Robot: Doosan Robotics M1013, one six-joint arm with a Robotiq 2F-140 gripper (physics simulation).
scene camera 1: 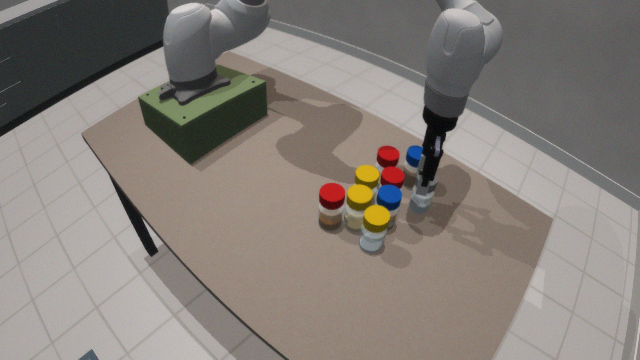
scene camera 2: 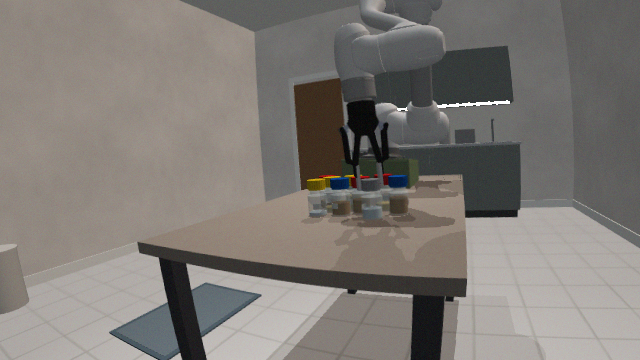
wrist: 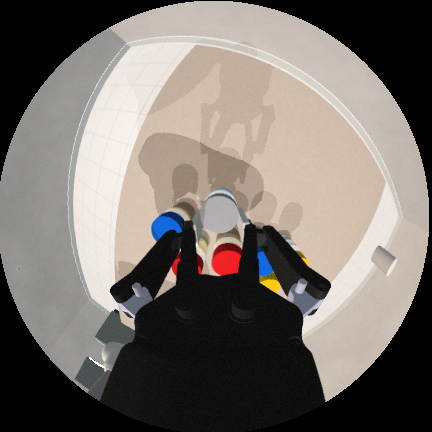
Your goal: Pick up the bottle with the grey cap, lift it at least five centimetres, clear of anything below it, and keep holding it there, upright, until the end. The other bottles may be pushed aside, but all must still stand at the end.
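Seen in the pictures: gripper, fingertip midpoint: [scene camera 1: 421, 184] [scene camera 2: 370, 188] [wrist: 219, 216]; arm's base, origin of the base link: [scene camera 1: 194, 86].
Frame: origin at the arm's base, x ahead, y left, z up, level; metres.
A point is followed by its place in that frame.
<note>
The bottle with the grey cap [scene camera 1: 420, 201] {x 0.727, y 0.176, z -0.071 m} [scene camera 2: 371, 201] {x 0.742, y 0.211, z -0.070 m} [wrist: 220, 214] {x 0.718, y 0.200, z -0.016 m} stands upright on the table [scene camera 1: 260, 240] {x 0.526, y -0.146, z -0.121 m} [scene camera 2: 240, 235] {x 0.961, y -0.044, z -0.121 m}, at the edge of the bottle group. My gripper [scene camera 1: 424, 186] {x 0.706, y 0.196, z -0.042 m} [scene camera 2: 369, 184] {x 0.706, y 0.196, z -0.042 m} [wrist: 219, 216] {x 0.706, y 0.196, z -0.042 m} points down and is shut on this bottle, with one finger on each side near its cap. The bottle's base is at table level. In the first scene view the fingers and their linkage hide the cap and part of the upper body.
A blue-capped bottle [scene camera 1: 414, 156] {x 0.650, y 0.237, z -0.016 m} [scene camera 2: 398, 195] {x 0.675, y 0.264, z -0.066 m} [wrist: 167, 227] {x 0.657, y 0.257, z -0.016 m} stands close beside one finger. A red-capped bottle [scene camera 1: 392, 176] {x 0.655, y 0.139, z -0.016 m} [wrist: 227, 260] {x 0.659, y 0.150, z -0.016 m} and another blue-capped bottle [scene camera 1: 389, 197] {x 0.690, y 0.084, z -0.016 m} [scene camera 2: 340, 196] {x 0.709, y 0.106, z -0.063 m} are near too. Several more red- and yellow-capped bottles stand upright beyond. A green base block [scene camera 1: 225, 120] {x 0.177, y 0.005, z -0.049 m} carries the arm.
</note>
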